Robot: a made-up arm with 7 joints.
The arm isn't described. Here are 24 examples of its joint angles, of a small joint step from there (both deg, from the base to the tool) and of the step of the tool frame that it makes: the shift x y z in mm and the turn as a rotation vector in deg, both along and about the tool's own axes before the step.
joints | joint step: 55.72 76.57 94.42 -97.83 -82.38 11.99 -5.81 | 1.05 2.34 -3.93 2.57 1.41 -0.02 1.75
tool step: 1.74 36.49 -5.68 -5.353 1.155 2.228
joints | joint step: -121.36 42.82 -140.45 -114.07 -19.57 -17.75 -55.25 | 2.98 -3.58 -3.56 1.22 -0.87 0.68 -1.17
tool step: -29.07 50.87 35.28 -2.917 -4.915 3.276
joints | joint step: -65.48 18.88 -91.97 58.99 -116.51 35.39 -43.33 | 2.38 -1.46 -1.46 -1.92 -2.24 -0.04 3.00
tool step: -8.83 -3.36 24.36 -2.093 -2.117 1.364
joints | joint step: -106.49 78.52 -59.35 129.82 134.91 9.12 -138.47 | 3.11 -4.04 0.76 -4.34 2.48 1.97 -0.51
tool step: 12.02 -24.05 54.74 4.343 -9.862 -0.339
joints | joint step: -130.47 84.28 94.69 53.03 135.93 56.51 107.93 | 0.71 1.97 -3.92 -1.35 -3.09 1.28 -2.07
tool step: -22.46 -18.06 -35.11 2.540 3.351 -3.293
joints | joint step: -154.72 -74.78 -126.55 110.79 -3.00 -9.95 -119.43 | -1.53 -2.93 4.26 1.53 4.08 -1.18 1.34
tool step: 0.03 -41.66 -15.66 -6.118 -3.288 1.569
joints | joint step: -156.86 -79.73 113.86 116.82 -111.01 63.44 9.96 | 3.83 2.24 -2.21 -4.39 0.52 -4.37 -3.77
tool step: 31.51 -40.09 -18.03 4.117 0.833 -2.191
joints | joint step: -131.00 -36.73 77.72 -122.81 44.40 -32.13 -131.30 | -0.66 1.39 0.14 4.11 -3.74 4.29 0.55
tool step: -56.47 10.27 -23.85 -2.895 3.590 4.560
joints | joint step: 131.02 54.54 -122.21 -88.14 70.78 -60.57 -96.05 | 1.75 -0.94 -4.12 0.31 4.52 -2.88 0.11
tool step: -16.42 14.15 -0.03 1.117 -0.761 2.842
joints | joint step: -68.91 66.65 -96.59 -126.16 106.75 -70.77 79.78 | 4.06 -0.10 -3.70 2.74 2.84 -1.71 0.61
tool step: -25.71 12.58 18.95 -0.615 -5.838 -2.924
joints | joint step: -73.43 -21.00 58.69 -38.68 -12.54 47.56 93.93 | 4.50 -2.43 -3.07 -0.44 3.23 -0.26 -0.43
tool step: -40.93 4.39 33.61 -5.549 4.427 -2.020
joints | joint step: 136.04 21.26 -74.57 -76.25 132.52 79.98 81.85 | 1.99 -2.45 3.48 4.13 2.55 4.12 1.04
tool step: 13.59 -36.09 -10.65 -0.182 3.395 -3.609
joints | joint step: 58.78 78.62 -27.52 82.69 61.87 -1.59 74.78 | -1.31 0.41 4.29 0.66 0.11 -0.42 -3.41
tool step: -3.15 9.18 6.36 4.375 1.024 -2.172
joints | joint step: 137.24 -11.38 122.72 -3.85 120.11 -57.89 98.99 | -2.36 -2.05 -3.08 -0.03 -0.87 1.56 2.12
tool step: -13.20 -13.72 -3.90 -3.290 0.527 -1.919
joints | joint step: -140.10 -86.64 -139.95 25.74 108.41 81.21 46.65 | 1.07 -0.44 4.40 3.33 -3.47 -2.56 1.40
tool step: 23.87 9.62 37.23 -3.016 -5.716 4.863
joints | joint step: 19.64 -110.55 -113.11 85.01 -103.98 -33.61 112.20 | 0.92 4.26 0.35 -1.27 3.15 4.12 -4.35
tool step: 5.83 67.94 4.96 11.172 0.166 3.072
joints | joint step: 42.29 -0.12 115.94 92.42 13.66 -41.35 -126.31 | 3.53 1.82 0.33 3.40 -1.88 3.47 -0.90
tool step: -19.70 33.20 1.43 1.911 -0.407 1.364
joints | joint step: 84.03 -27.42 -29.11 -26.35 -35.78 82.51 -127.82 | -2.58 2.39 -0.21 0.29 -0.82 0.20 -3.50
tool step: 18.82 36.26 32.32 5.726 -3.007 1.648
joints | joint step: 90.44 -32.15 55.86 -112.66 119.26 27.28 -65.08 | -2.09 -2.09 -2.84 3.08 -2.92 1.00 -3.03
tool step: 0.32 34.34 10.44 3.615 1.841 3.349
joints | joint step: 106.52 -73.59 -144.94 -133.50 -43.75 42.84 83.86 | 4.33 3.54 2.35 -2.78 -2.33 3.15 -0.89
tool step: 42.22 25.89 -17.78 -0.331 5.236 3.292
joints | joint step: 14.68 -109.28 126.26 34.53 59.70 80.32 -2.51 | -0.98 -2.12 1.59 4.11 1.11 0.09 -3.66
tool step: 10.38 17.46 -19.55 8.030 0.708 1.545
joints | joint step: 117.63 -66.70 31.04 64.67 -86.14 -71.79 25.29 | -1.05 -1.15 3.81 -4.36 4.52 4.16 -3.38
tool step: 2.26 52.94 -86.25 16.013 4.361 -1.791
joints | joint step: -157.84 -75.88 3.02 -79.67 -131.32 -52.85 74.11 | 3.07 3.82 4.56 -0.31 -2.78 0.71 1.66
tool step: -9.75 -49.14 -12.85 -7.073 1.212 -0.626
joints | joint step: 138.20 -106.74 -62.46 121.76 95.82 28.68 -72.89 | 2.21 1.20 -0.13 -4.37 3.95 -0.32 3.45
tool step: 7.34 -39.60 -1.93 -8.144 -1.242 -6.613
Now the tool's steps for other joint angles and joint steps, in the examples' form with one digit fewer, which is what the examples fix.
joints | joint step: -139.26 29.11 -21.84 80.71 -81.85 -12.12 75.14 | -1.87 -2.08 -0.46 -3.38 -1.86 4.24 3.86
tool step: 21.8 50.6 -36.0 0.66 2.20 3.57
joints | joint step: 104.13 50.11 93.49 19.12 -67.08 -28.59 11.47 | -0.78 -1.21 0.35 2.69 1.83 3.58 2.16
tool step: -13.1 -29.7 2.6 -3.51 3.08 -4.05
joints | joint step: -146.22 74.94 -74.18 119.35 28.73 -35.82 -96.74 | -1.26 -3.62 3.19 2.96 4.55 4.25 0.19
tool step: 46.1 -25.1 66.4 -0.32 -10.41 -2.95
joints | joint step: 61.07 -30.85 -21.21 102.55 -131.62 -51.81 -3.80 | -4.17 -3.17 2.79 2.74 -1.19 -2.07 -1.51
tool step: 32.1 56.8 -7.9 3.96 -3.27 7.67
